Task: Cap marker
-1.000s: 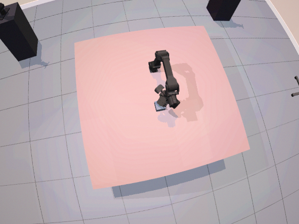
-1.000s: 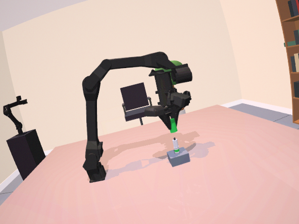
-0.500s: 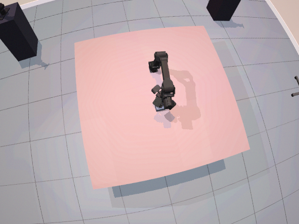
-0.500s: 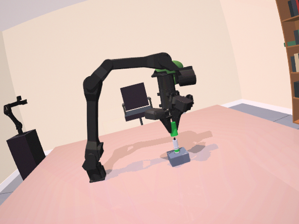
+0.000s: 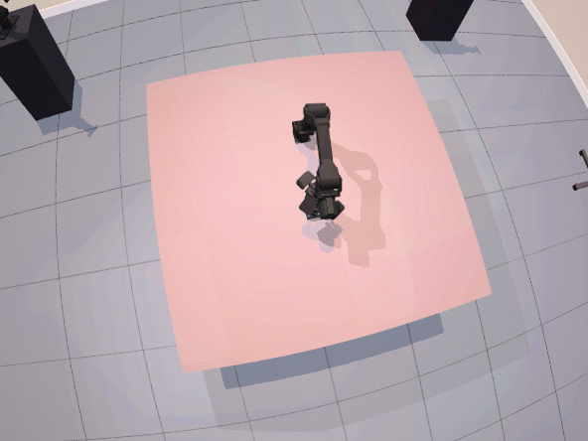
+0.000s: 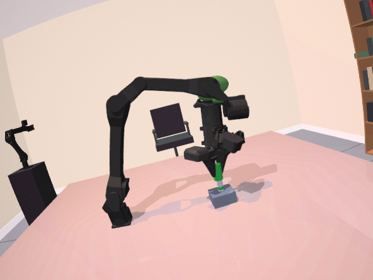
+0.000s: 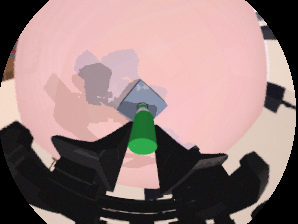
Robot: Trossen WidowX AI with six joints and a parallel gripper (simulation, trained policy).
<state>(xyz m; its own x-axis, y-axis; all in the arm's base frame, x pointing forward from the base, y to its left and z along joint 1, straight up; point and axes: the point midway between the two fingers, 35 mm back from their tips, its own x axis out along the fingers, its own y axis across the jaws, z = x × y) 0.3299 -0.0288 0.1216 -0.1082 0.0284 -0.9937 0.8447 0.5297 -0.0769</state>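
Now: gripper tip 10 mm below the green cap. Round my gripper tip: grey holder block: 70 mm below.
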